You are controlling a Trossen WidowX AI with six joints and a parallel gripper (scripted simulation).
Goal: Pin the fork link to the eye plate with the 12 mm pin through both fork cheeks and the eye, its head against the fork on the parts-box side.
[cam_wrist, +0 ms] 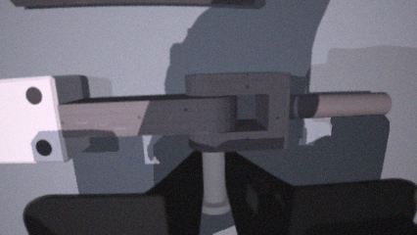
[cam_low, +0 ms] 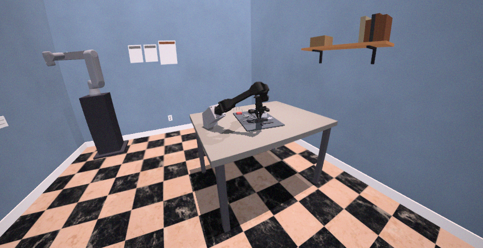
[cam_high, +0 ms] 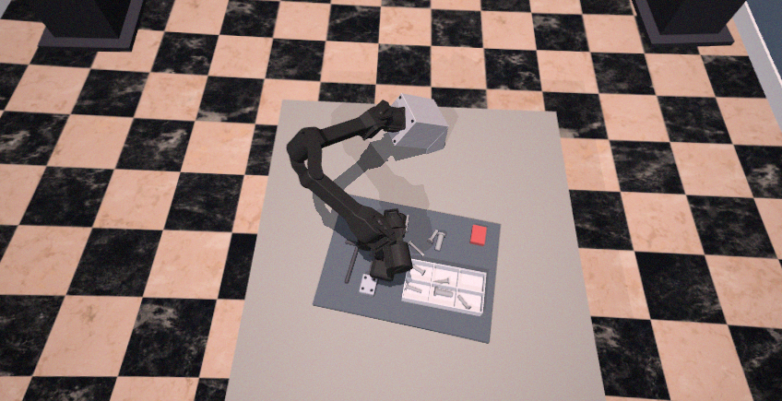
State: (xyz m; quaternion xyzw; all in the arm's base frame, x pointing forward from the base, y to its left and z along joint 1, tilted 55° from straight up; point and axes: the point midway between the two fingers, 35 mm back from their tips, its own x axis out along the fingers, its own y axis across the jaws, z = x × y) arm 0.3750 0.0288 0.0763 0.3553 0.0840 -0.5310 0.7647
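Right now my hand is 3 cm to the left of the eye plate, 3 cm above it and 1 cm short of it. Round my hand: dark fork link (3 cm below, 3 cm behind, 2 cm to the right); pin (9 cm to the left, 4 cm below, 2 cm behind); dark mat (7 cm to the left, 5 cm below, 2 cm ahead).
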